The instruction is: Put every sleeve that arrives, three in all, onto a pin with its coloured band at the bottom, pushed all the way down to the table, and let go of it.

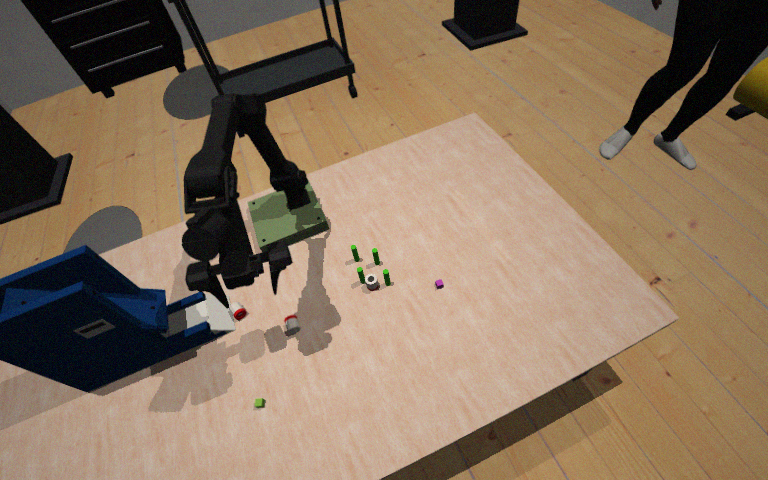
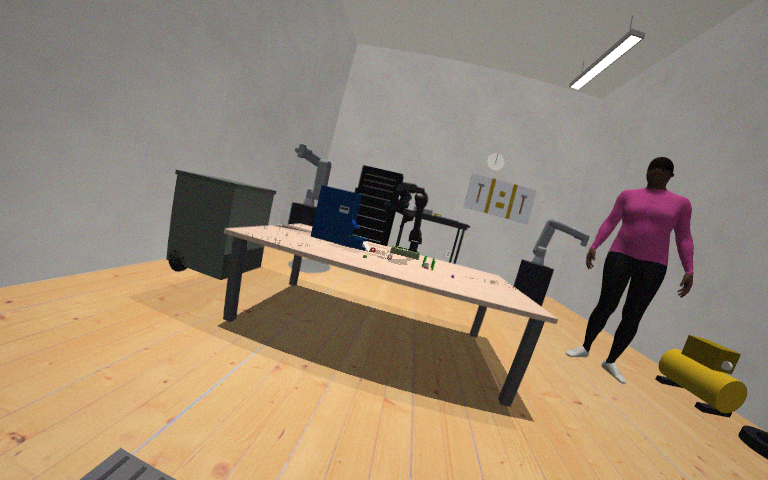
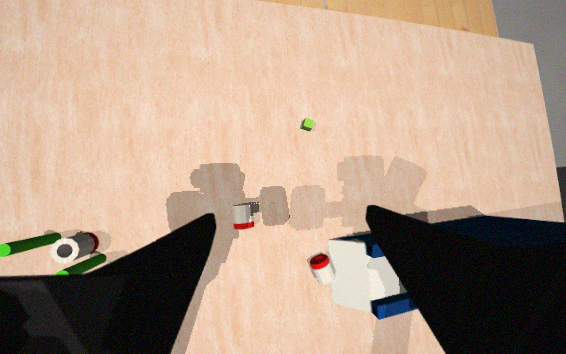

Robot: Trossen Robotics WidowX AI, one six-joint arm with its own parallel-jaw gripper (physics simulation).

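Note:
One sleeve (image 1: 370, 284) (image 3: 82, 246) stands upright among the green pins (image 1: 386, 277) (image 3: 35, 243), red band down; its opening looks dark, and I cannot tell whether a pin is inside. A second grey sleeve (image 1: 292, 326) (image 3: 242, 215) appears to lie on its side on the table, red band towards the arm base. A third sleeve (image 1: 239, 312) (image 3: 324, 273) lies by the chute lip, its red-banded open end facing outward. My gripper (image 1: 251, 300) (image 3: 291, 216) is open and empty above the table, its fingertips spread over the area between the two lying sleeves.
The blue dispenser (image 1: 62, 333) (image 2: 335, 217) with its white chute lip (image 1: 218, 314) (image 3: 348, 272) stands beside the gripper. A lime cube (image 1: 259, 403) (image 3: 307, 124) and a magenta cube (image 1: 438, 284) (image 2: 452, 276) lie on the table. The arm stands on a green plate (image 1: 270, 221).

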